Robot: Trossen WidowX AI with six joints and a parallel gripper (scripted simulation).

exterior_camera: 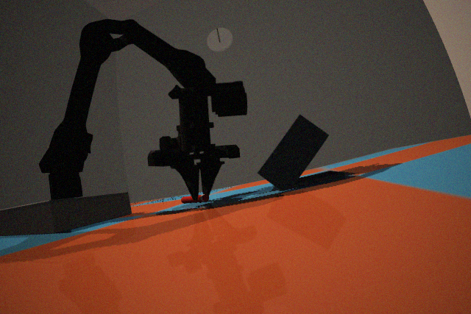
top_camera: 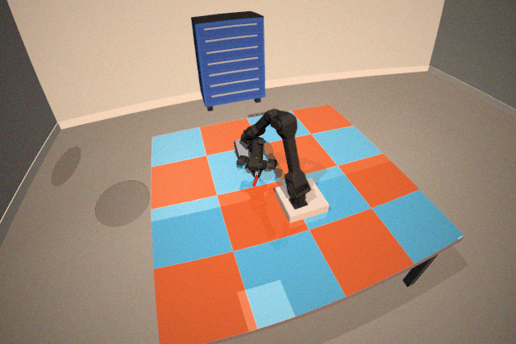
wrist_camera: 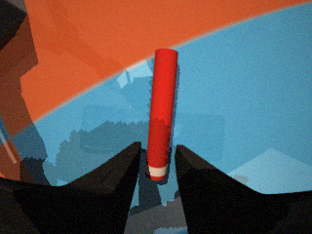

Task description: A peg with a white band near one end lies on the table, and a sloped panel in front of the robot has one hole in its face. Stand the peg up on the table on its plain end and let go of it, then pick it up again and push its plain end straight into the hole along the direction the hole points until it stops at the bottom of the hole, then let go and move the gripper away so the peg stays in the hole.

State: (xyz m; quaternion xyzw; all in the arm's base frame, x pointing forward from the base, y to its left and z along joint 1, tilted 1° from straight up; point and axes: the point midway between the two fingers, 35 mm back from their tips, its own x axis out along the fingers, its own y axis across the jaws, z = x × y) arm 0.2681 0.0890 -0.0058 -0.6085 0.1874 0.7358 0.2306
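Right now the red peg is right at my gripper tip. Round my gripper tip: sloped panel: 190 mm ahead, 40 mm above, 20 mm to the right; then flat panel foot: 210 mm ahead, 30 mm to the right.
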